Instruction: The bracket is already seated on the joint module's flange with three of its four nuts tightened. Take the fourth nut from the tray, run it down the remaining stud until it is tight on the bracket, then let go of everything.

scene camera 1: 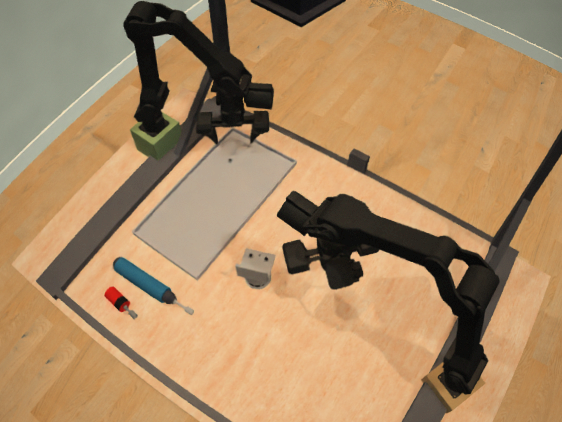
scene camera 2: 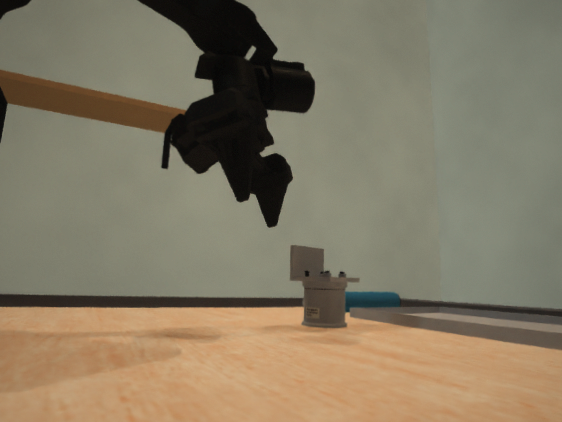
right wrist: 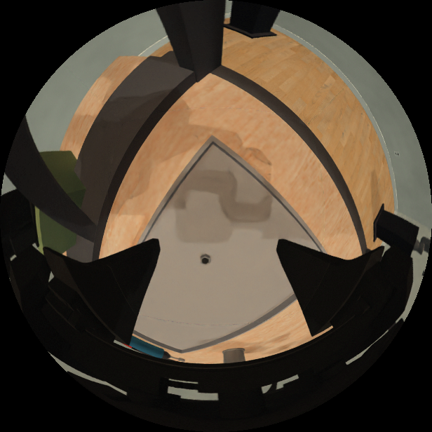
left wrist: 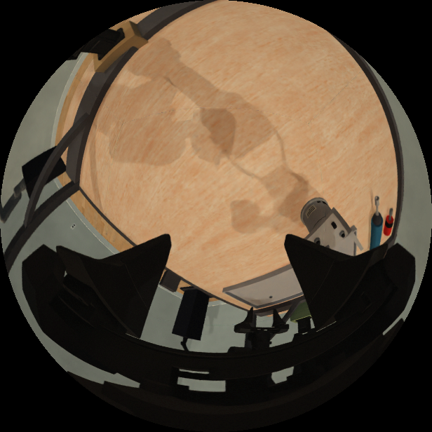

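Seen in the pictures: left gripper, fingertip midpoint: (scene camera 2: 259, 215); right gripper, fingertip midpoint: (scene camera 1: 234, 142); left arm's base at its link origin: (scene camera 1: 456, 379); right arm's base at its link origin: (scene camera 1: 154, 125).
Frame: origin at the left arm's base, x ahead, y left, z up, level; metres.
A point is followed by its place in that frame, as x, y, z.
Note:
The fourth nut (scene camera 1: 230, 160) {0.801, 0.106, -0.037} (left wrist: 271, 297) (right wrist: 205, 259) lies on the grey tray (scene camera 1: 200, 215) {0.691, 0.255, -0.041} (scene camera 2: 450, 324) {0.616, 0.153, -0.035} (left wrist: 250, 295) (right wrist: 225, 300), near its far end. My right gripper (scene camera 1: 234, 141) {0.826, 0.078, -0.006} (left wrist: 263, 307) (right wrist: 219, 246) is open and empty, pointing down above that end; in the right wrist view the nut appears between its fingers, below them. The bracket (scene camera 1: 259, 260) {0.474, 0.207, 0.020} (scene camera 2: 307, 262) {0.445, 0.237, 0.041} (left wrist: 330, 240) sits on the upright joint module (scene camera 1: 257, 285) {0.444, 0.233, -0.030} (scene camera 2: 325, 302) {0.464, 0.190, -0.013} (left wrist: 315, 212) (right wrist: 233, 355), with small dark nuts or stud tops on its flat part. My left gripper (scene camera 2: 257, 213) {0.373, 0.089, 0.084} (left wrist: 229, 240) is open and empty, above and beside the bracket.
A blue driver (scene camera 1: 142, 280) {0.584, 0.462, -0.005} (scene camera 2: 372, 300) {0.604, 0.444, -0.021} (left wrist: 376, 235) (right wrist: 146, 347) and a shorter red driver (scene camera 1: 117, 299) {0.574, 0.538, -0.011} (left wrist: 388, 225) lie left of the joint module in scene camera 1. A dark frame (scene camera 1: 115, 210) {0.818, 0.445, -0.025} borders the work surface; a small dark block (scene camera 1: 358, 160) {0.593, -0.164, 0.001} stands on its back edge.

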